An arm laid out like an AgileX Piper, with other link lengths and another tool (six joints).
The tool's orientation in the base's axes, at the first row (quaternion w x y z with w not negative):
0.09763 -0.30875 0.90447 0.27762
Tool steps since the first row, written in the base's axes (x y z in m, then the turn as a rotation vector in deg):
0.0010 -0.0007 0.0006 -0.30 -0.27 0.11
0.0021 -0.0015 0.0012 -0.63 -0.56 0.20
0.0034 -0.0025 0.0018 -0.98 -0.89 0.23
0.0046 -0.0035 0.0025 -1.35 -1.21 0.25
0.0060 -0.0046 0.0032 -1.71 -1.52 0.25
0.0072 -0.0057 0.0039 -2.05 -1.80 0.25
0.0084 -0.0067 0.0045 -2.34 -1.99 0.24
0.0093 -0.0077 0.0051 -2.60 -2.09 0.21
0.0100 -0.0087 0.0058 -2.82 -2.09 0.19
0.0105 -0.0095 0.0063 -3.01 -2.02 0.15
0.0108 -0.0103 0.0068 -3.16 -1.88 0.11
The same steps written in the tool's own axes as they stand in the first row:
-0.0006 -0.0008 -0.0009 0.33 0.06 -0.24
-0.0013 -0.0017 -0.0018 0.71 0.11 -0.48
-0.0021 -0.0029 -0.0029 1.14 0.12 -0.70
-0.0027 -0.0040 -0.0040 1.59 0.14 -0.89
-0.0035 -0.0053 -0.0052 2.03 0.16 -1.07
-0.0042 -0.0064 -0.0064 2.44 0.19 -1.23
-0.0048 -0.0075 -0.0074 2.77 0.24 -1.33
-0.0052 -0.0085 -0.0085 3.04 0.32 -1.36
-0.0055 -0.0093 -0.0096 3.22 0.44 -1.35
-0.0057 -0.0099 -0.0105 3.35 0.59 -1.28
-0.0057 -0.0104 -0.0114 3.41 0.75 -1.16

